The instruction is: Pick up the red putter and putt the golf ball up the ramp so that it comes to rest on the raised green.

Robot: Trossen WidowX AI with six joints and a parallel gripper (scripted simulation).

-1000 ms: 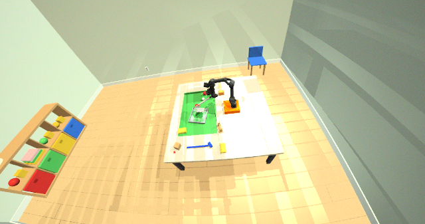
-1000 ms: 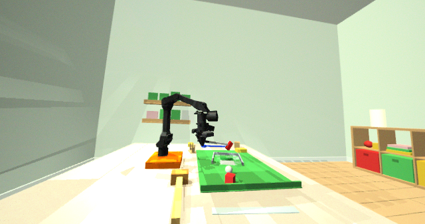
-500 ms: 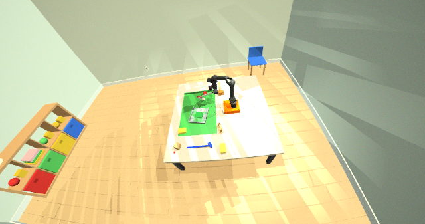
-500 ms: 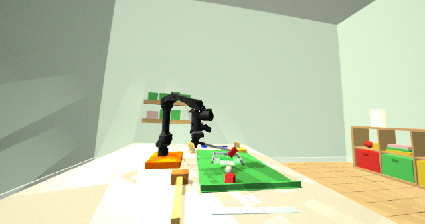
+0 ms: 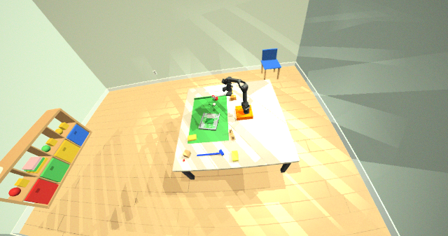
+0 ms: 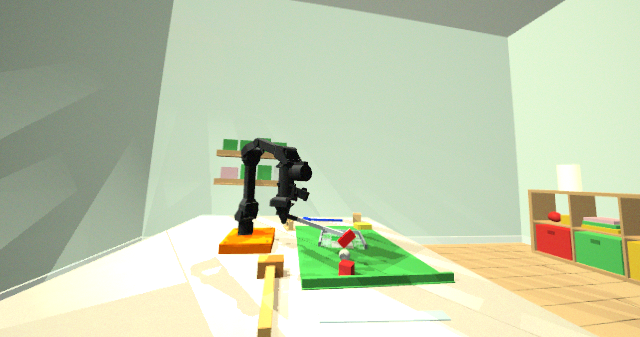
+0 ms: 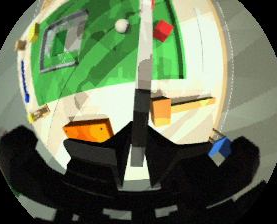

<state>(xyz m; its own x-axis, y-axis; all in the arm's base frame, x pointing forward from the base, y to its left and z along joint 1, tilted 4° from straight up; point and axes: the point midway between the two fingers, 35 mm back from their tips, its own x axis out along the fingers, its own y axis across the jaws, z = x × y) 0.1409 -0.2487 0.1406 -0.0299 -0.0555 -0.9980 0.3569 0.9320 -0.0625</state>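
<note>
Now: the red putter 11 cm ahead of my gripper tip and 4 cm to the right of it. Round my gripper tip: white golf ball (23 cm ahead, 12 cm below, 3 cm to the right); then red block (19 cm ahead, 13 cm to the right, 12 cm below); then blue putter (67 cm to the left, 38 cm ahead, 13 cm below).
</note>
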